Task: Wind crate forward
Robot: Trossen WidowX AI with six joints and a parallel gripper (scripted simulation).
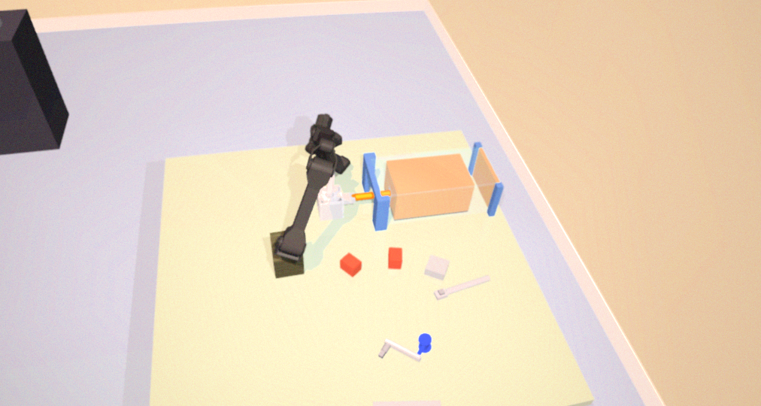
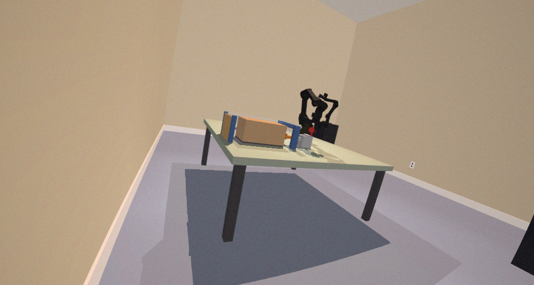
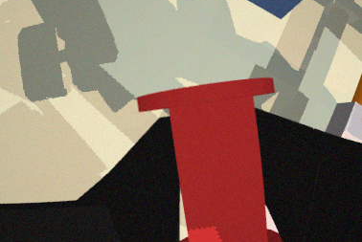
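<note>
Now: gripper tip 5 cm to the left of the red-knobbed handle, 3 cm above it and 2 cm past it. From my gripper tip the other things lie so: winch: 12 cm to the right, 10 cm below, 5 cm behind; then red spool grip: 1 cm to the right, 1 cm behind; then blue steel frame: 13 cm ahead, 11 cm to the right, 3 cm below.
</note>
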